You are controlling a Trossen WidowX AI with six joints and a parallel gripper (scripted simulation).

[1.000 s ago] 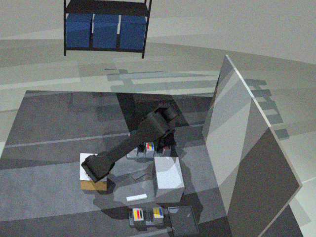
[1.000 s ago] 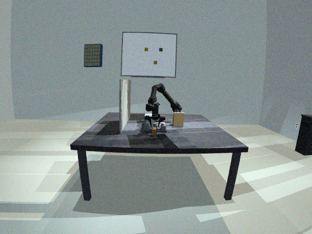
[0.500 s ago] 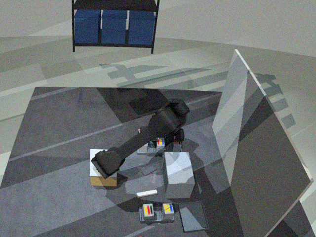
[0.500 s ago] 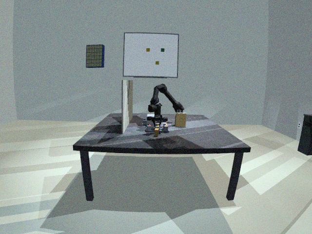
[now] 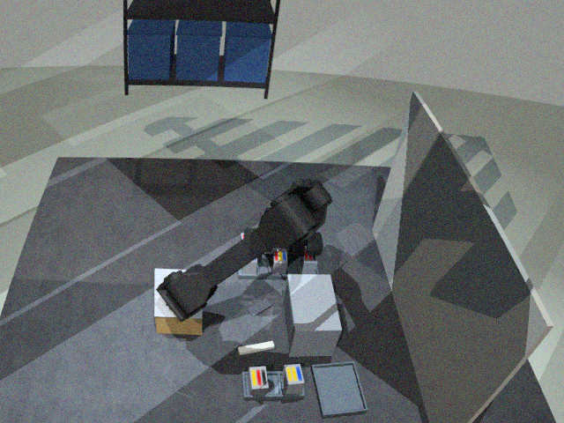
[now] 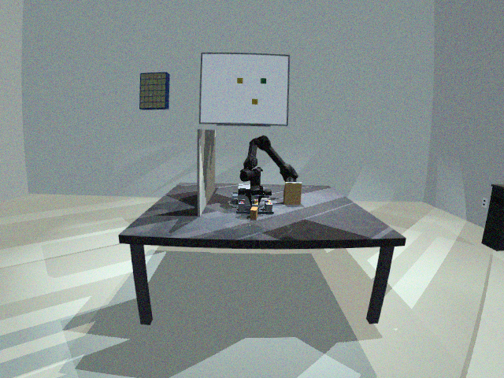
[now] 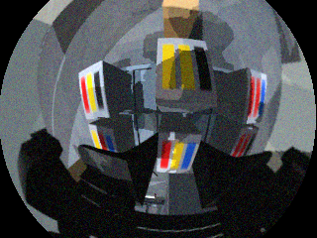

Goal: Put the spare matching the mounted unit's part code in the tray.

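My gripper tip is now 3 cm short of the mounted unit, 18 cm to the left of it and 3 cm below it. From my gripper tip the other things lie so: tall panel: 27 cm ahead, 22 cm to the right, 21 cm above; spare: 2 cm above.
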